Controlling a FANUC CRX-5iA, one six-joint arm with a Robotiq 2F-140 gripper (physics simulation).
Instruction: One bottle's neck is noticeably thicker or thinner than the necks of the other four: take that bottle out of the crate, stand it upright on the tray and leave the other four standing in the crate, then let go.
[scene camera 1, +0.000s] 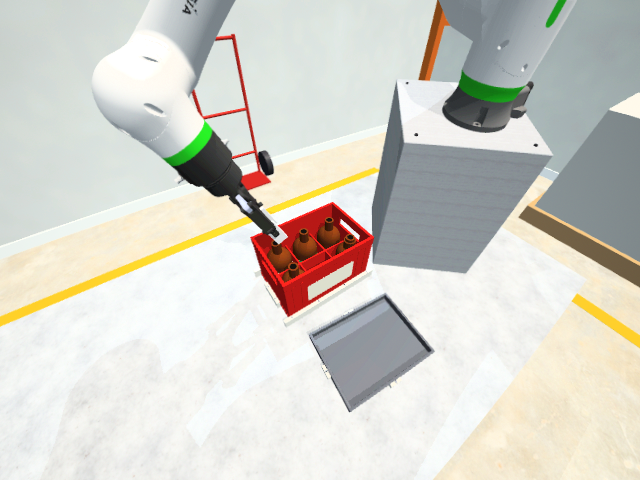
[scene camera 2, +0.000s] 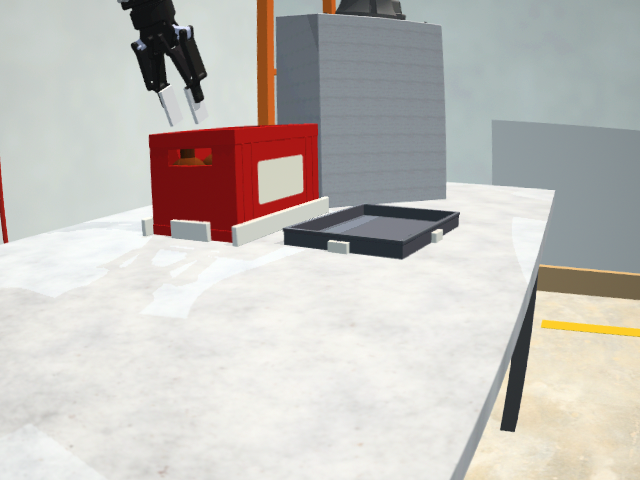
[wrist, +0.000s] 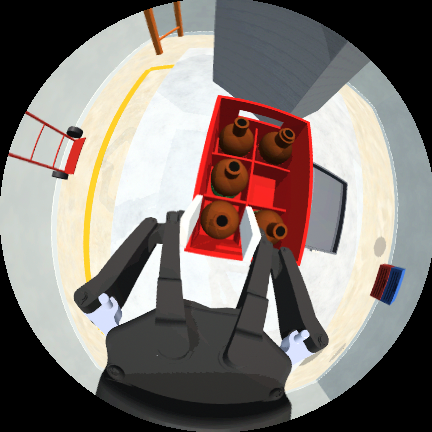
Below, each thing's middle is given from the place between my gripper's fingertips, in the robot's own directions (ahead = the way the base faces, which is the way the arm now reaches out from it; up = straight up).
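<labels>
Grey tray (wrist: 326, 197): 130 mm behind my hand, 300 mm to the left of it, 190 mm below it. Relative to the low pale strip (scene camera 2: 251, 230), my hand is 180 mm above, 130 mm to the right and 100 mm past.
</labels>
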